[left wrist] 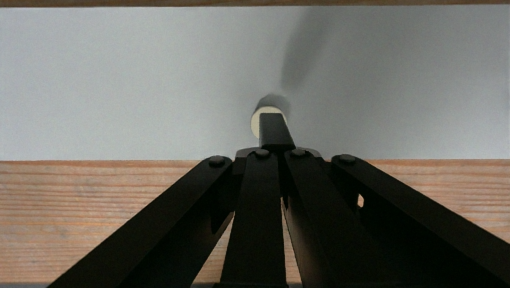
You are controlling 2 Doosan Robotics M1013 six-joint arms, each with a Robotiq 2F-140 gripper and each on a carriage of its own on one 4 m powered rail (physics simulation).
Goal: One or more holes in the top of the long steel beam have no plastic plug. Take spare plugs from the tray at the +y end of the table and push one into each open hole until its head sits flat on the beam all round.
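Note:
The long steel beam (125, 85) crosses the left wrist view as a wide pale grey band. A cream plug head (255, 124) shows at the middle of the view, near the beam's lower edge. My left gripper (270, 130) is shut, its black fingertips together, and nothing shows between them. The fingertips are over the plug head and hide its middle and lower right part. A small dark shadow lies along the head's upper side. Whether the head sits flat all round cannot be told. My right gripper, the tray and any open hole do not show in this view.
The wooden table top (75, 220) runs along the beam's lower side, and a thin brown strip shows beyond its upper edge. A soft shadow falls on the beam above the fingertips. The black finger linkages cover much of the lower middle of the view.

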